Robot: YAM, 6 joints.
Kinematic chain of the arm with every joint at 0, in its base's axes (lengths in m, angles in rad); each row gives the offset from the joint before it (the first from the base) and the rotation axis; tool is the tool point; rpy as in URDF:
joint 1: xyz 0 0 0.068 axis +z
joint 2: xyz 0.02 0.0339 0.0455 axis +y
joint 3: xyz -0.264 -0.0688 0 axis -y
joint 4: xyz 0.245 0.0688 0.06 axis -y
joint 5: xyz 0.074 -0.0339 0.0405 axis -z
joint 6: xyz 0.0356 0 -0.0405 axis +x
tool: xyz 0 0 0 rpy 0 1.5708 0
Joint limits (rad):
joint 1: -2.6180..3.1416
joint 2: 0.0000..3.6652
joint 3: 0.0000..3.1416
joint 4: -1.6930..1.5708
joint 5: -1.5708..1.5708
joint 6: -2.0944..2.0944
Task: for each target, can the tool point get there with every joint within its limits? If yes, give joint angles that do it. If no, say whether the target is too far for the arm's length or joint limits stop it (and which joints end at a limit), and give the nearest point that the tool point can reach.
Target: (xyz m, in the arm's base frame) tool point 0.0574 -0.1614 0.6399
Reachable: yes | joints -1.1552 1.4305 1.8676 1.2157 0.3636 0.6057
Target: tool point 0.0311 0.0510 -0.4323
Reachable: no: joint limits stop it (at a limit: joint 2) | nearest point 0.0512 0.0840 -0.3477 | short by 0.093 m
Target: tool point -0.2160 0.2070 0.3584
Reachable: yes | joints 2.4805 1.4340 1.3828 -0.7204 1.0454 1.4016
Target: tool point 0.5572 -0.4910 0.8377
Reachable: no: too far | nearest point 0.3467 -0.3055 0.5565 | short by 0.397 m
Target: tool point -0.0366 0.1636 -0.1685
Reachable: yes | joints 1.8028 2.9051 0.8372 0.0749 0.0559 1.4468
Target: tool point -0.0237 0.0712 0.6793
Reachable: yes | joints -1.6718 1.1475 2.6097 -0.5072 1.0418 -1.3148
